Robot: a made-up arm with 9 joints. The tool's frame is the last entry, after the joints.
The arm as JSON. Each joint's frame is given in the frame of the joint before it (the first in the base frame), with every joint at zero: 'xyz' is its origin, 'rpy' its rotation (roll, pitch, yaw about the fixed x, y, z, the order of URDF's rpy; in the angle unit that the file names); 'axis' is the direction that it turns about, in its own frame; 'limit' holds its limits. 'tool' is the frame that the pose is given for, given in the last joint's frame.
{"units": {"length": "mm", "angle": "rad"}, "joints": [
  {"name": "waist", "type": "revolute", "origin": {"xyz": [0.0, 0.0, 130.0], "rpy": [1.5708, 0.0, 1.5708]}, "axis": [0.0, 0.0, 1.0], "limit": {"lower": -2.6, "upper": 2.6}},
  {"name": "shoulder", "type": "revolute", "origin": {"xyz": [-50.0, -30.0, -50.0], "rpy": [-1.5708, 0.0, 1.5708]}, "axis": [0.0, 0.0, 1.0], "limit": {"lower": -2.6, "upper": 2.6}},
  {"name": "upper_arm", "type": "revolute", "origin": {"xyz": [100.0, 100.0, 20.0], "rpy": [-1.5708, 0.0, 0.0]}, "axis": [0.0, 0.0, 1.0], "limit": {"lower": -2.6, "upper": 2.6}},
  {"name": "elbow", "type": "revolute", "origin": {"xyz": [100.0, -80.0, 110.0], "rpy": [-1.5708, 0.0, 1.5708]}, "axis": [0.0, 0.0, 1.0], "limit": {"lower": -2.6, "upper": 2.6}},
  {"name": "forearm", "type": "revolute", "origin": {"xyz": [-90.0, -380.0, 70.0], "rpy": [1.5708, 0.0, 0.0]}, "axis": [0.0, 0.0, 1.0], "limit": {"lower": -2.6, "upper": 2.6}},
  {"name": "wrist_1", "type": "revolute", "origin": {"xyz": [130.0, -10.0, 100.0], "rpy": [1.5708, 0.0, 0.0]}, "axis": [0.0, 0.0, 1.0], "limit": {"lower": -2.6, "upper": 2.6}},
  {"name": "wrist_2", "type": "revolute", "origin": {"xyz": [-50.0, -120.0, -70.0], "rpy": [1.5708, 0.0, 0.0]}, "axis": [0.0, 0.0, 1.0], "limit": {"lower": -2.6, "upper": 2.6}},
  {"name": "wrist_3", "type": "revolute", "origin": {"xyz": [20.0, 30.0, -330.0], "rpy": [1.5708, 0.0, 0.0]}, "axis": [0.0, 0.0, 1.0], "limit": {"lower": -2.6, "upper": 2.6}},
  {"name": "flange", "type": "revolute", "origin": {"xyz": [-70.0, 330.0, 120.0], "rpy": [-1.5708, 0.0, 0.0]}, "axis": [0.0, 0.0, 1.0], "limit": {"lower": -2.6, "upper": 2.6}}
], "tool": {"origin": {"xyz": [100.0, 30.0, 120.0], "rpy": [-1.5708, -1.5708, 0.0]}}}
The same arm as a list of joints. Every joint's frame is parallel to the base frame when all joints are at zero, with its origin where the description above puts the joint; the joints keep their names.
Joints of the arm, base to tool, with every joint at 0 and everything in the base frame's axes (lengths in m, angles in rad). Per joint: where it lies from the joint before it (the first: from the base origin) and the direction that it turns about. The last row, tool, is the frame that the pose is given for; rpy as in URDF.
waist: axis +x origin 0 0 0.13
shoulder: axis -y origin -0.05 -0.05 -0.03
upper_arm: axis -x origin -0.1 -0.02 0.1
elbow: axis -z origin -0.11 -0.08 0.1
forearm: axis -x origin -0.38 -0.09 -0.07
wrist_1: axis +z origin -0.1 0.13 0.01
wrist_2: axis +x origin 0.12 -0.05 -0.07
wrist_3: axis -z origin -0.33 0.02 0.03
flange: axis +x origin 0.33 -0.07 -0.12
tool: origin 0.12 0.1 0.03 rpy 0 0 0
Joint limits (rad, base to tool): -2.6..2.6 -2.6..2.6 -2.6..2.6 -2.6..2.6 -2.6..2.6 -2.6..2.6 -2.6..2.6 -2.6..2.6 -2.6..2.6

